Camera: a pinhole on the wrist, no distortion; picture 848 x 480 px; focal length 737.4 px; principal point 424.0 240.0 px. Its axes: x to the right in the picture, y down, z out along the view. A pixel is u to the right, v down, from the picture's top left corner.
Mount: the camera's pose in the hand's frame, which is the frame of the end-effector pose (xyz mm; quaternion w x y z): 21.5 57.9 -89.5 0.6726 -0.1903 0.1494 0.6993
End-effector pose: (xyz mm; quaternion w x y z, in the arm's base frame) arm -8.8 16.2 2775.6 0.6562 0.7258 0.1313 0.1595
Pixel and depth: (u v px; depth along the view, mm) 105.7 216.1 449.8
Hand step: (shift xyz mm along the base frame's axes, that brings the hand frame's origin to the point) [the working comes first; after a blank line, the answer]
In the camera's frame: -194.2 -14.6 449.8

169.5 -368.9 61.2
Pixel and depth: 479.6 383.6 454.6
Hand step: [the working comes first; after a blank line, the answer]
In the camera's frame: 34.3 88.5 454.6

23.3 -335.3 262.0
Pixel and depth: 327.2 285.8 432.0
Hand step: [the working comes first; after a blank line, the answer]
In the camera's frame: -56.7 26.8 432.0

94.8 -323.3 176.3
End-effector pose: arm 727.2 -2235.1 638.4 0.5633 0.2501 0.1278 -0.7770
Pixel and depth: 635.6 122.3 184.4
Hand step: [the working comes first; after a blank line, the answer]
In the camera's frame: 52.9 -29.4 184.4

159.0 -118.4 38.0
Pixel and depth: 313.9 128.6 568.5
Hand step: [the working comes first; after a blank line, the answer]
In the camera's frame: -84.9 -85.9 568.5

107.4 -361.3 366.7
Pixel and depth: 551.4 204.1 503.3
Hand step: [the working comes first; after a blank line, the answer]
In the camera's frame: 87.0 -24.5 503.3

267.7 -283.7 290.5
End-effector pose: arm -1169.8 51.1 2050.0 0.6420 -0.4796 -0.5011 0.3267
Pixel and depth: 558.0 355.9 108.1
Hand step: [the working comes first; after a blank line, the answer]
In the camera's frame: 19.6 17.0 108.1

10.6 36.9 -118.7
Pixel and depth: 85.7 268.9 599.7
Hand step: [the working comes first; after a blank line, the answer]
In the camera's frame: -275.1 23.5 599.7

-547.1 162.5 -77.2
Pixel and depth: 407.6 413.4 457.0
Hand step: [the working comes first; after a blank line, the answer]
In the camera's frame: -10.2 107.5 457.0

-317.2 70.3 -267.6
